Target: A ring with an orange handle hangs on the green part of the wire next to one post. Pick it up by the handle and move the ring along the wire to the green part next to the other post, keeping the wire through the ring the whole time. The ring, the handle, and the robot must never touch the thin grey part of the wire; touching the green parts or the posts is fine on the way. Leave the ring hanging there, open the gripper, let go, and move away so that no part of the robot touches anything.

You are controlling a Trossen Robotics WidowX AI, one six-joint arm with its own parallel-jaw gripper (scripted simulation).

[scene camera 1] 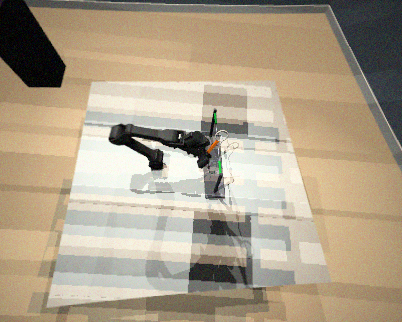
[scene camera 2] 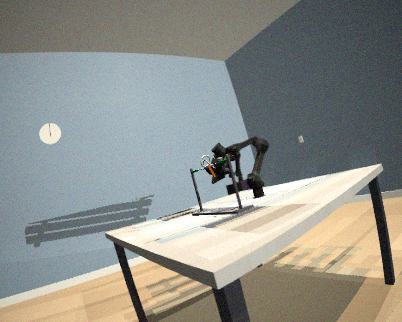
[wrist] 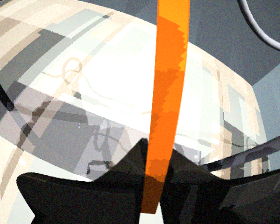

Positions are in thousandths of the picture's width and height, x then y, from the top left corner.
In view: my gripper (wrist: 534, 645) and a wire stand (scene camera 1: 531, 542).
